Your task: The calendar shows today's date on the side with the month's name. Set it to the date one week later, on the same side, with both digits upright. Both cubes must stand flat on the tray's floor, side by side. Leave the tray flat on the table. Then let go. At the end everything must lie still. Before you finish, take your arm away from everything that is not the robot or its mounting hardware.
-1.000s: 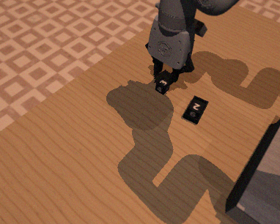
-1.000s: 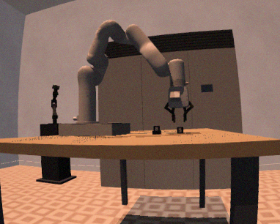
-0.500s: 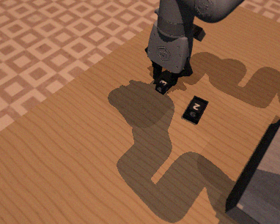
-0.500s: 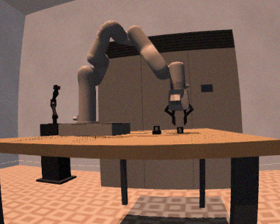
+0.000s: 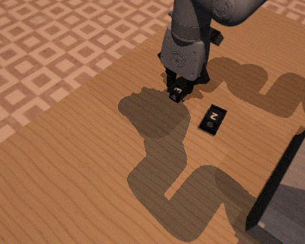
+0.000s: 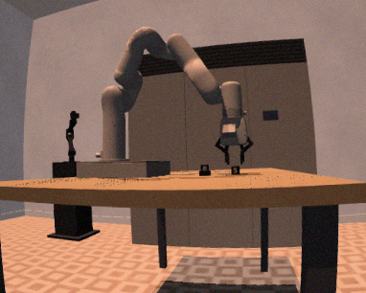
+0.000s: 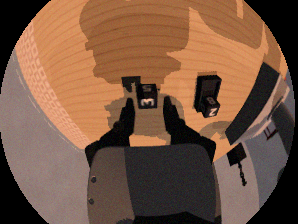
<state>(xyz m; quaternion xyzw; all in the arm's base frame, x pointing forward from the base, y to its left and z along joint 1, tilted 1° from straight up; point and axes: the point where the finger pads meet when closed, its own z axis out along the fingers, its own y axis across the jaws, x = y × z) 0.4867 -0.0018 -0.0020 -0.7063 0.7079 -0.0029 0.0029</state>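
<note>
My gripper is now 40 mm above the black cube. Also, from my hand: black digit cube 120 mm behind, 20 mm to the left, 30 mm below.
</note>
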